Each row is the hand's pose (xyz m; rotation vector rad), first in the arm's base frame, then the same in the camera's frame.
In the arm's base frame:
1: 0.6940 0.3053 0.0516 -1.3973 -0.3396 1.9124
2: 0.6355 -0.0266 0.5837 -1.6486 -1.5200 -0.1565
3: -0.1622 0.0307 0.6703 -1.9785 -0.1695 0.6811
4: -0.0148 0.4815 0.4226 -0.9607 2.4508 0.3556
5: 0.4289 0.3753 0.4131 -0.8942 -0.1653 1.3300
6: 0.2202 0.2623 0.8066 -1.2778 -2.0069 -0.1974
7: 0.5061 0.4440 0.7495 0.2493 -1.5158 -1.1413
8: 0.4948 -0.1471 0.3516 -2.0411 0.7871 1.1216
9: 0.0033 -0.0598 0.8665 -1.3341 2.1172 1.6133
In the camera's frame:
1: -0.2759 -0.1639 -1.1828 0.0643 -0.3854 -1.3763
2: -0.4746 0.4335 -1.1631 -0.0190 1.4231 -2.5224
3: -0.4797 0.5290 -0.3644 0.7867 0.5969 -1.5641
4: -0.5859 0.0107 -0.4449 1.9166 -0.1789 0.6666
5: -0.5669 0.0391 -0.8999 0.7045 -0.6859 -1.8049
6: -0.7758 0.3968 -0.7010 0.5939 -1.3374 2.7149
7: -0.8794 0.1909 -0.9558 -0.0839 -0.4279 1.5374
8: -0.2029 0.3941 -1.0500 0.9467 0.2480 -0.7321
9: -0.5956 0.7049 -0.5367 0.9948 -0.3996 0.3498

